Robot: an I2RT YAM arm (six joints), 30 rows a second.
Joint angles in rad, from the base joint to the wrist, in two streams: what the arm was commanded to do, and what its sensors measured. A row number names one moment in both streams.
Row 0, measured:
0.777, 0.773, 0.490, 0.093, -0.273, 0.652
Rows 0 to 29, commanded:
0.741, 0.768, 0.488, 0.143, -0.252, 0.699
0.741, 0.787, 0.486, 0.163, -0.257, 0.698
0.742, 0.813, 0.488, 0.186, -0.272, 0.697
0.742, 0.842, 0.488, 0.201, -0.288, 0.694
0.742, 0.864, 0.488, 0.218, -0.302, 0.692
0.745, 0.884, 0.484, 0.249, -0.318, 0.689
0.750, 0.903, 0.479, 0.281, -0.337, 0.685
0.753, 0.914, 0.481, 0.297, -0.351, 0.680
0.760, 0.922, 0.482, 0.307, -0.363, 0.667
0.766, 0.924, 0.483, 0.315, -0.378, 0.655
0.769, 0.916, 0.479, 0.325, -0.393, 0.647
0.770, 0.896, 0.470, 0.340, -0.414, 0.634
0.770, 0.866, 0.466, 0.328, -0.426, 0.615
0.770, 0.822, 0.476, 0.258, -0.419, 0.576
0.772, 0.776, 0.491, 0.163, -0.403, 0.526
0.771, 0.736, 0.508, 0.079, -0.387, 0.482
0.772, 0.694, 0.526, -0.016, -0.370, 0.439
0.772, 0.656, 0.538, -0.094, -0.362, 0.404
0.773, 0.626, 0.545, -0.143, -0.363, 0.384
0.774, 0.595, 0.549, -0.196, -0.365, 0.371
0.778, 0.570, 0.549, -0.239, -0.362, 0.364
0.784, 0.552, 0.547, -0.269, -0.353, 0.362
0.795, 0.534, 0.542, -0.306, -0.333, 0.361
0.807, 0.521, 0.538, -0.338, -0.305, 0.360
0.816, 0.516, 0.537, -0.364, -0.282, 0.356
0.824, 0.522, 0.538, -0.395, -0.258, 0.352
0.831, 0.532, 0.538, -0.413, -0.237, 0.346
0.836, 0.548, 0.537, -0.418, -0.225, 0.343
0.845, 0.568, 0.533, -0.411, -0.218, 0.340
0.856, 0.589, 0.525, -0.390, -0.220, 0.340
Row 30, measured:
0.837, 0.554, 0.533, -0.323, -0.275, 0.374
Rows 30 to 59, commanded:
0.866, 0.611, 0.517, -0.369, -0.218, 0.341
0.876, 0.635, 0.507, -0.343, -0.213, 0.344
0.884, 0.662, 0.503, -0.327, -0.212, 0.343
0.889, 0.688, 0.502, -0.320, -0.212, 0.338
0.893, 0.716, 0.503, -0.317, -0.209, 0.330
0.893, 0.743, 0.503, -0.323, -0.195, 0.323
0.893, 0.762, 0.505, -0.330, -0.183, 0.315
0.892, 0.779, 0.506, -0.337, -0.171, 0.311
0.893, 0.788, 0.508, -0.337, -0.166, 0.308
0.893, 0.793, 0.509, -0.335, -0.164, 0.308
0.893, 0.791, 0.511, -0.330, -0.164, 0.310
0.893, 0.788, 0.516, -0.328, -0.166, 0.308
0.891, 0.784, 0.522, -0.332, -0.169, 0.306
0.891, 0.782, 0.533, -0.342, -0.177, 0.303
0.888, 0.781, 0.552, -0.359, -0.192, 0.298
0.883, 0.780, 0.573, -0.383, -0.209, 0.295
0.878, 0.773, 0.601, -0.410, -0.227, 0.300
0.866, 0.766, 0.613, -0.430, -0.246, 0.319
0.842, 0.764, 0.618, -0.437, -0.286, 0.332
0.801, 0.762, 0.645, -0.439, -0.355, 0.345
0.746, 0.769, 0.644, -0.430, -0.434, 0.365
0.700, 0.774, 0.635, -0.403, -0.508, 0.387
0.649, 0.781, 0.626, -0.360, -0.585, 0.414
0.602, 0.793, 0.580, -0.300, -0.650, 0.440
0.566, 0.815, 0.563, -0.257, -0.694, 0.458
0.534, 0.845, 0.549, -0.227, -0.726, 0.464
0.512, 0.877, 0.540, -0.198, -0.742, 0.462
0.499, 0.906, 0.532, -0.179, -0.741, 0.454
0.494, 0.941, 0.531, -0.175, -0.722, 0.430
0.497, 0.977, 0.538, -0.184, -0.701, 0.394
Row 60, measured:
0.518, 0.925, 0.544, -0.231, -0.668, 0.418
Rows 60 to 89, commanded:
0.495, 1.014, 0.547, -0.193, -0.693, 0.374
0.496, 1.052, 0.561, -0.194, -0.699, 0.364
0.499, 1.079, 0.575, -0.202, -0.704, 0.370
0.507, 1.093, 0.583, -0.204, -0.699, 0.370
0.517, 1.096, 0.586, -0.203, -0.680, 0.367
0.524, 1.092, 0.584, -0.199, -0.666, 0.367
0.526, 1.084, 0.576, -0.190, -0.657, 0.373
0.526, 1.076, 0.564, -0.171, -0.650, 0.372
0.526, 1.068, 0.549, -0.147, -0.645, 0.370
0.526, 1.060, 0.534, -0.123, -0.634, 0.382
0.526, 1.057, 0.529, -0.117, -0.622, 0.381
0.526, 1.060, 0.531, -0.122, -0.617, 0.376
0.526, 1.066, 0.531, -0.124, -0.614, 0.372
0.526, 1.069, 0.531, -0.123, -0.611, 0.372
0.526, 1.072, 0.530, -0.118, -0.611, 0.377
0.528, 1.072, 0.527, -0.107, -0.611, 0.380
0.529, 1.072, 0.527, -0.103, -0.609, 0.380
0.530, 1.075, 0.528, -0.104, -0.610, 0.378
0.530, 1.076, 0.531, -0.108, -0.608, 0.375
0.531, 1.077, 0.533, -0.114, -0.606, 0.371
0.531, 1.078, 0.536, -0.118, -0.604, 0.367
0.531, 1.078, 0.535, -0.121, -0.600, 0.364
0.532, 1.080, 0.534, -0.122, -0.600, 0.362
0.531, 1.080, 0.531, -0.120, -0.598, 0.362
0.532, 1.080, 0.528, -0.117, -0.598, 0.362
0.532, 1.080, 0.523, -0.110, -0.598, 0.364
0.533, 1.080, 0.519, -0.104, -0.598, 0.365
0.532, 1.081, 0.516, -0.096, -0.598, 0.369
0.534, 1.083, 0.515, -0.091, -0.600, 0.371
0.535, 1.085, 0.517, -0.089, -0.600, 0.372
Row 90, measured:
0.529, 1.083, 0.528, -0.123, -0.612, 0.385
